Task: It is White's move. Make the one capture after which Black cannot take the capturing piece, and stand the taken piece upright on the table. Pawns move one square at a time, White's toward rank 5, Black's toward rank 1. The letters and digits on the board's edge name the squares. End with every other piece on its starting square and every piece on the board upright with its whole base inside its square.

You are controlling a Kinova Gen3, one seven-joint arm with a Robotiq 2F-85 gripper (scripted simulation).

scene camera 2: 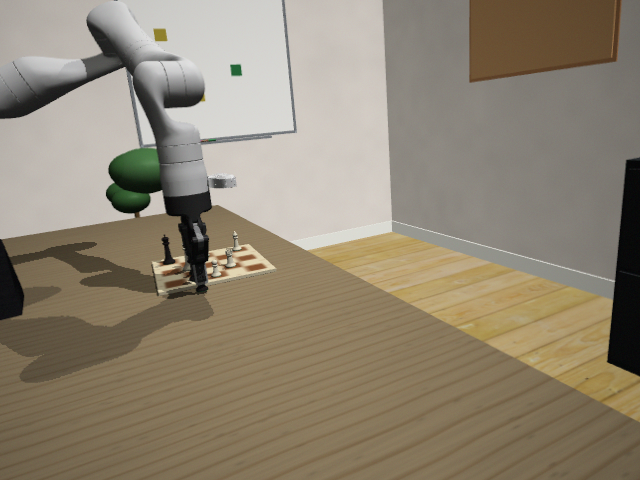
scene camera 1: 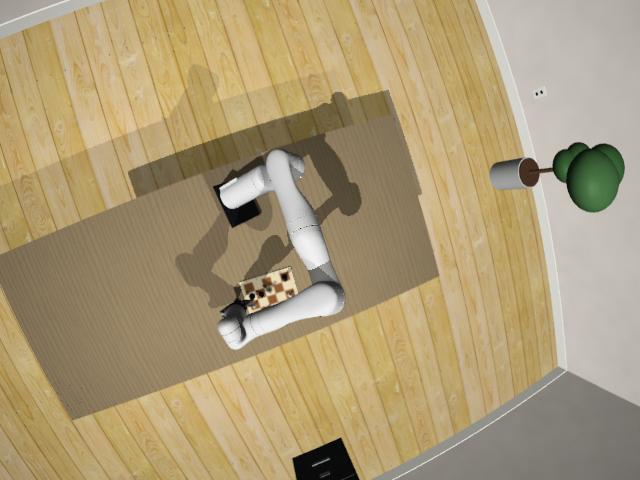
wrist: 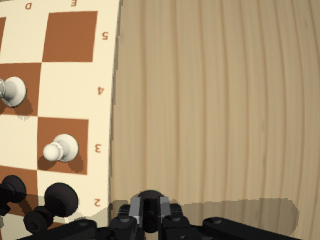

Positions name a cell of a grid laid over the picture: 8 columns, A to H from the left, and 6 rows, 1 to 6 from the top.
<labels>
chessboard: scene camera 2 D4; scene camera 1 D4; wrist B2
</labels>
